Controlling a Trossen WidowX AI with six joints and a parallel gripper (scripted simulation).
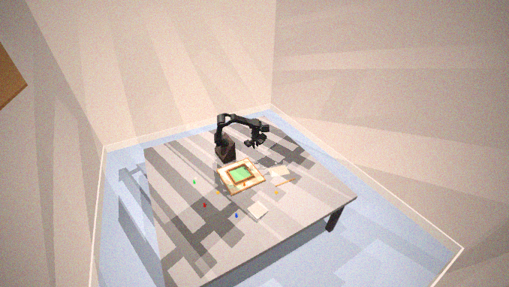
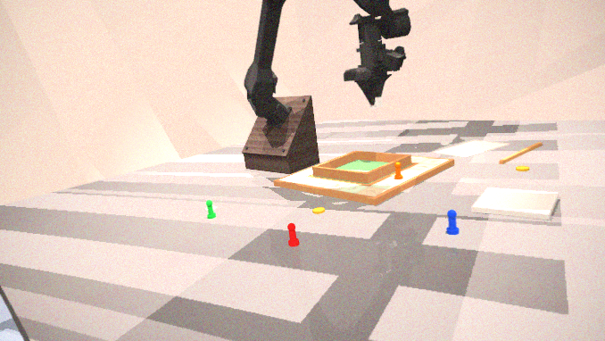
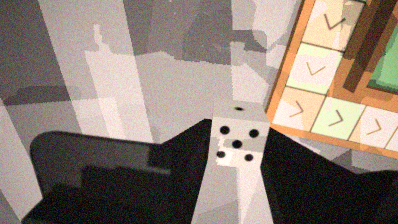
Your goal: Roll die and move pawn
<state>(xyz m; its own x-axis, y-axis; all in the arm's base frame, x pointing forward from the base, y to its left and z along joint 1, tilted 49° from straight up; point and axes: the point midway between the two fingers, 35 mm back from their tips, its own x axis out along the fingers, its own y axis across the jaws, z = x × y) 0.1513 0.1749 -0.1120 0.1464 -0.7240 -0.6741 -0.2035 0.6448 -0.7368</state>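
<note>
Right now the orange pawn is 230 mm ahead of my gripper tip, 200 mm to the right of it and 100 mm below it. The rest, counted from my gripper tip: wooden stick 320 mm ahead, 100 mm to the left, 130 mm below; white die right at my gripper tip; green tray floor 110 mm ahead, 180 mm to the right, 120 mm below.
</note>
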